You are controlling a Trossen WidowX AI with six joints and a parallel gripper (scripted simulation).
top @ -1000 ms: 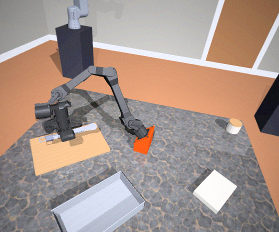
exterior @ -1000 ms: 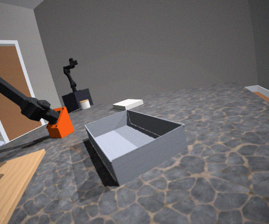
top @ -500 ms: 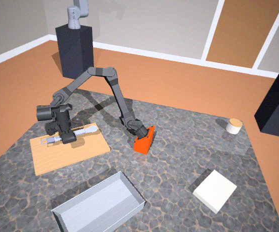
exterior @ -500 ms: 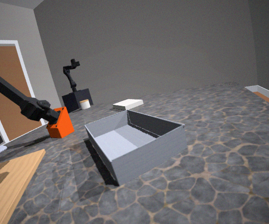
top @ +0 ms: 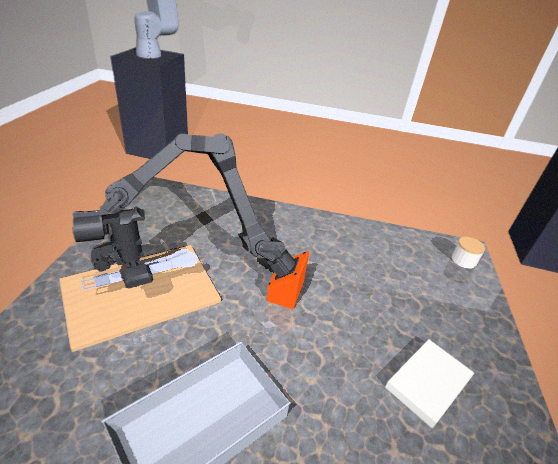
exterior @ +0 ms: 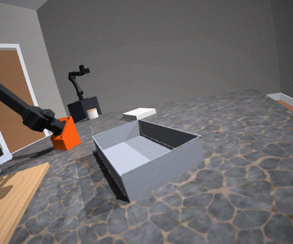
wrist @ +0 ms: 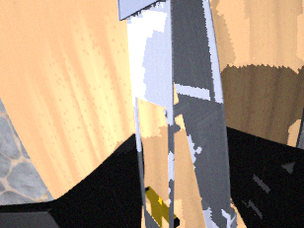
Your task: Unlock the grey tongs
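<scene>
Now: the yellow lock piece 1 cm to the left of my gripper tip and 4 cm above it. The rest, counted from my gripper tip: white flat block 2 cm ahead, 76 cm to the left, 3 cm below; then wooden board 1 cm behind, 1 cm to the left, 4 cm below; then grey roasting tin 27 cm ahead, 30 cm to the left, 2 cm below.
</scene>
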